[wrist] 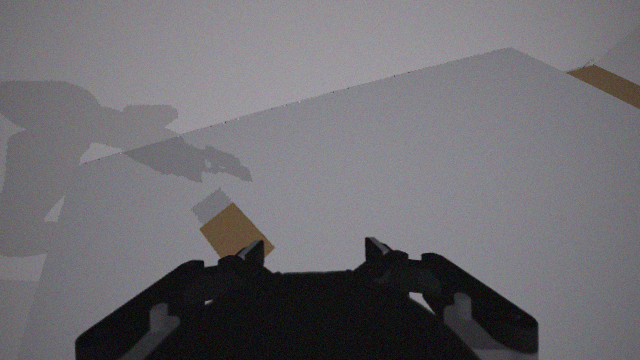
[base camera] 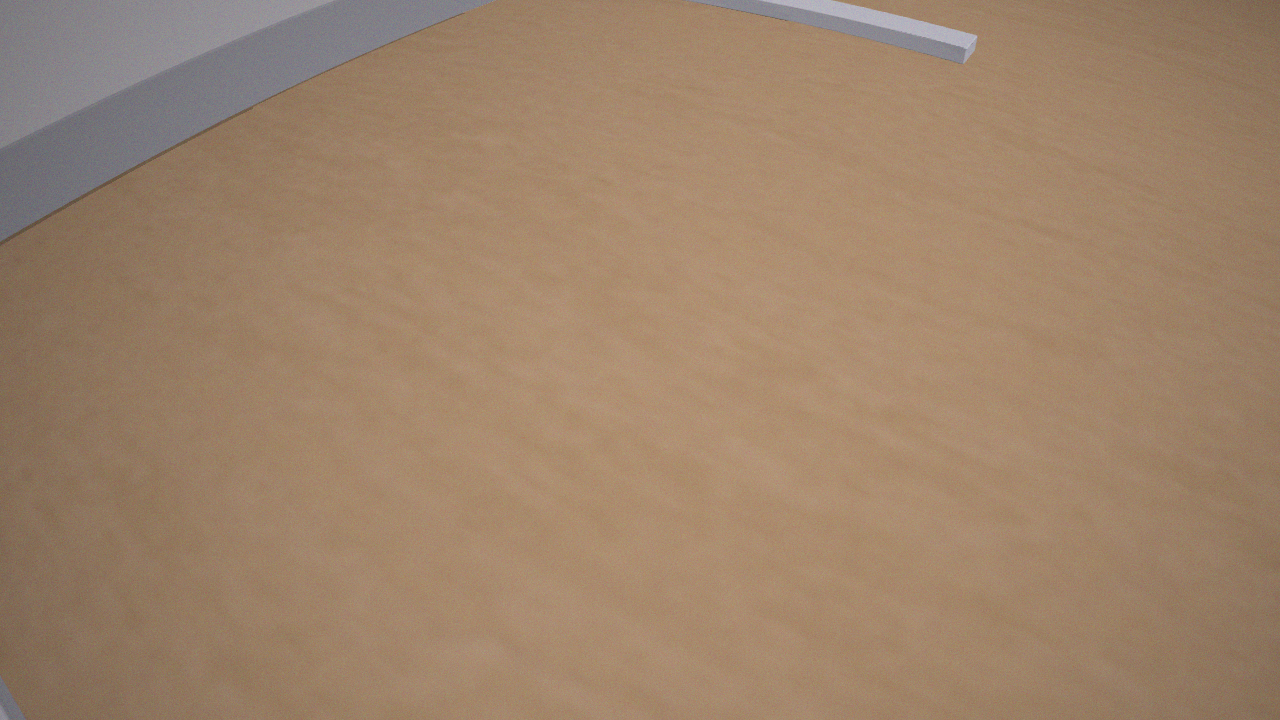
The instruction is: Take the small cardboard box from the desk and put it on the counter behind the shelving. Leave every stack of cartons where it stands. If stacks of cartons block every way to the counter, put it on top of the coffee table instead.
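Frame: origin at the arm's base, x ahead, y left, z up, level; millimetres.
Seen in the pictures: gripper, between the fingertips: (wrist: 314, 250).
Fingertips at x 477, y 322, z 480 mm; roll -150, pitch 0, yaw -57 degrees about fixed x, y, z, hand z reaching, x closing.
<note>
Offsets run from my fingertips to a thing's middle. "pt": to the spot under its first point. Level surfaces: height alone.
The small cardboard box {dz -131, dx -30, dy +127 mm} (wrist: 234, 227) sits on the grey desk top {dz -156 mm} (wrist: 400, 165) in the wrist view, left of the middle. Its near edge is partly hidden behind the left finger. My gripper (wrist: 314, 250) is open, with its two fingers apart and no object between them. It is above the desk, and the box shows beyond and to the left of the fingers. The gripper does not show in the base camera view. The counter, the shelving and the coffee table cannot be made out in these views.
A pale wall runs along the desk's far edge, with the arm's shadow on wall and desk. A brown surface {dz -426 mm} (wrist: 612, 85) shows past the desk's right edge. The base camera shows wooden floor {dz -876 mm} (base camera: 644, 376), a grey band {pt dz -835, dx +418, dy +249 mm} (base camera: 179, 107) at upper left and a pale bar (base camera: 895, 28) at the top.
</note>
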